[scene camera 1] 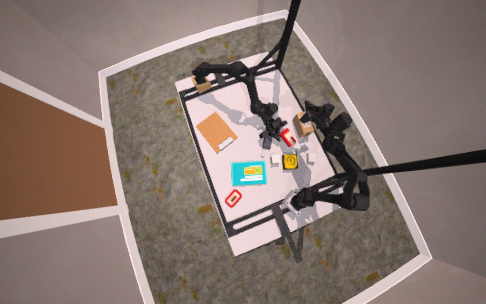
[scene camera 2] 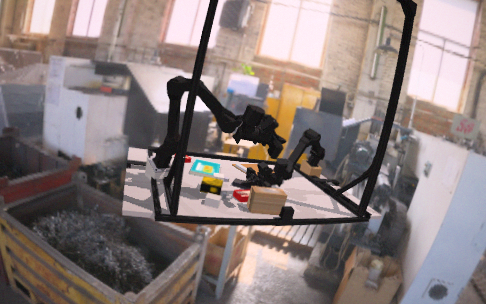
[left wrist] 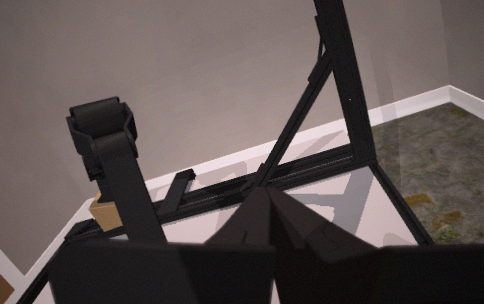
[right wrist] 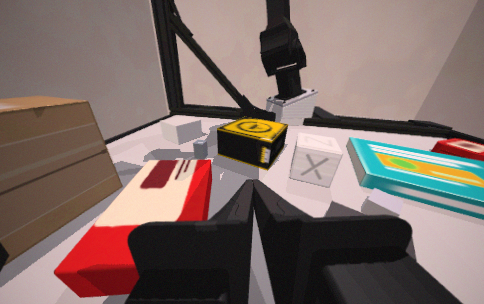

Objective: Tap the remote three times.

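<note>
The dark remote (scene camera 1: 267, 143) (scene camera 2: 241, 183) lies on the table, partly hidden by the right gripper in scene camera 1. In the right wrist view, a small dark part of the remote (right wrist: 345, 210) shows behind the right finger. My right gripper (scene camera 1: 275, 136) (scene camera 2: 248, 176) (right wrist: 252, 184) is shut and empty, low beside the remote; whether it touches the remote cannot be told. My left gripper (scene camera 1: 308, 113) (scene camera 2: 276, 151) (left wrist: 264, 199) is shut and empty, high above the table near the cardboard box.
A red and cream box (scene camera 1: 288, 137) (right wrist: 135, 200) lies beside the right gripper. A cardboard box (scene camera 1: 303, 125) (scene camera 2: 267, 200) stands past it. A yellow-black box (scene camera 1: 290, 161) (right wrist: 250, 140), a white cube (scene camera 1: 274, 160) (right wrist: 315, 160) and a teal box (scene camera 1: 249, 173) (right wrist: 420, 175) are nearby.
</note>
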